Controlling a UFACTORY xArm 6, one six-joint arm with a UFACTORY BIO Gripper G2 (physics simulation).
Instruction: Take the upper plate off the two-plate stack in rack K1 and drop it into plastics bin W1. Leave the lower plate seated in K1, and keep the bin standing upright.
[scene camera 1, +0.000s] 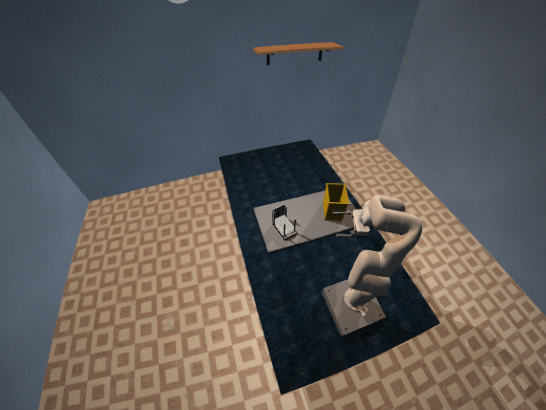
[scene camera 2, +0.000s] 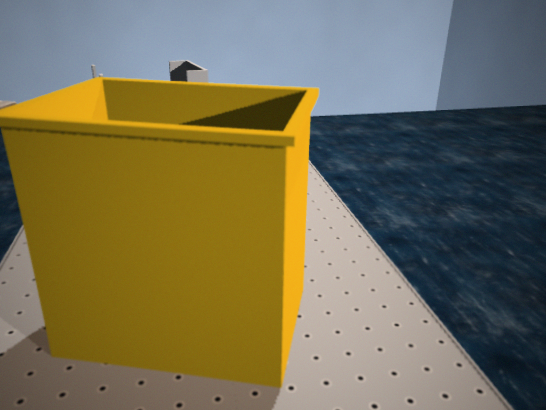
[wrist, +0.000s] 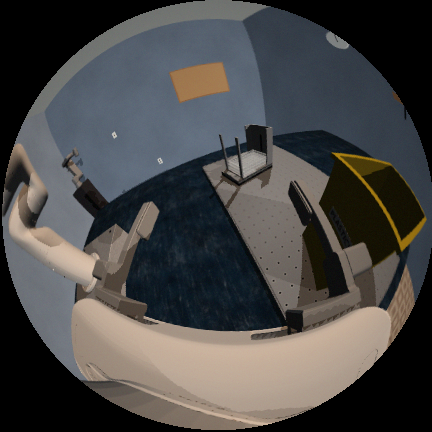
Labels:
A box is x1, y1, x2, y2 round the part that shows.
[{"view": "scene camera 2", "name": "yellow bin W1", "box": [0, 77, 318, 387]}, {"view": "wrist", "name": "my gripper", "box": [71, 179, 389, 424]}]

